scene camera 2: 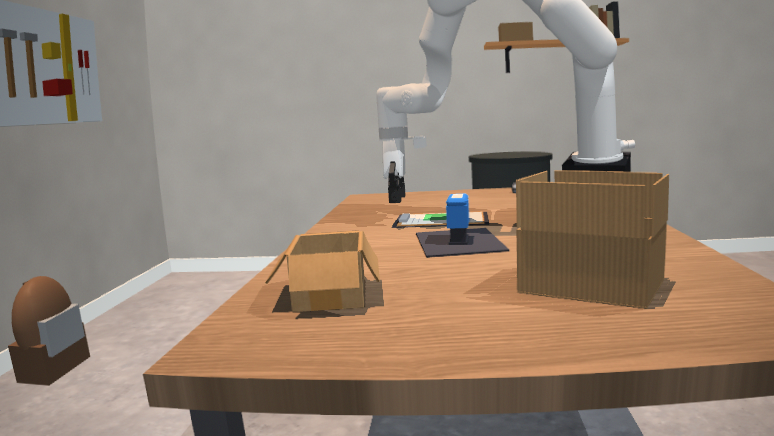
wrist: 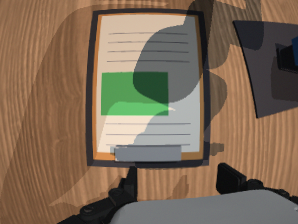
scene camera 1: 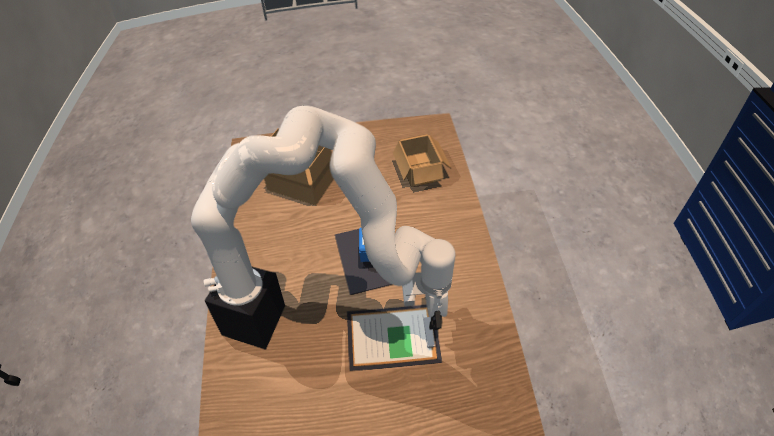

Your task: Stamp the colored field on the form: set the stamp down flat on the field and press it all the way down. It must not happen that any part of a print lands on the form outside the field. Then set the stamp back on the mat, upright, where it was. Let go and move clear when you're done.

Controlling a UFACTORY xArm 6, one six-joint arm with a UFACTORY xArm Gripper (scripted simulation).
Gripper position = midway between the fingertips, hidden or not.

I see my gripper (scene camera 2: pixel 397 200), a large cardboard box (scene camera 2: pixel 577 240) and a clipboard (scene camera 1: pixel 390 337).
The large cardboard box also shows in scene camera 1 (scene camera 1: pixel 294 186). My gripper also shows in the wrist view (wrist: pixel 178 178). The clipboard is seen too in scene camera 2 (scene camera 2: pixel 427 219) and in the wrist view (wrist: pixel 148 85). The wrist view misses the large cardboard box: it is out of frame.
